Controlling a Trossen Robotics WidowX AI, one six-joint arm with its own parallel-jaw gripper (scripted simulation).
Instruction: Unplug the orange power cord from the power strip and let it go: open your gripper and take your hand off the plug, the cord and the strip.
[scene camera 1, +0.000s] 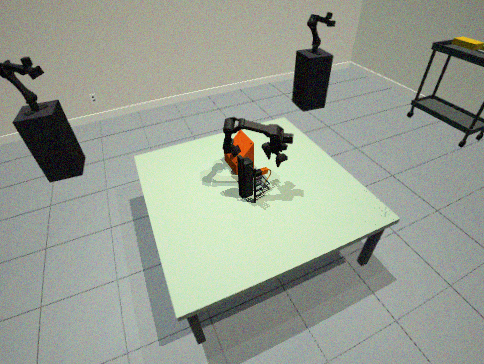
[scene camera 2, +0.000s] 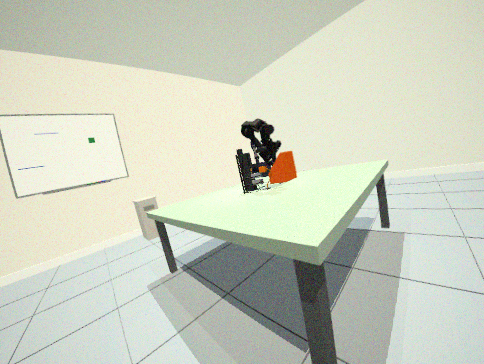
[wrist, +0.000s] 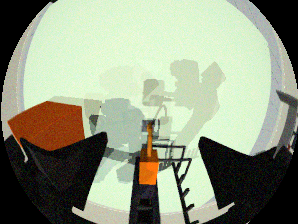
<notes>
My gripper (wrist: 154, 140) is open, holding nothing. Also in view: an orange plug (wrist: 148, 165).
</notes>
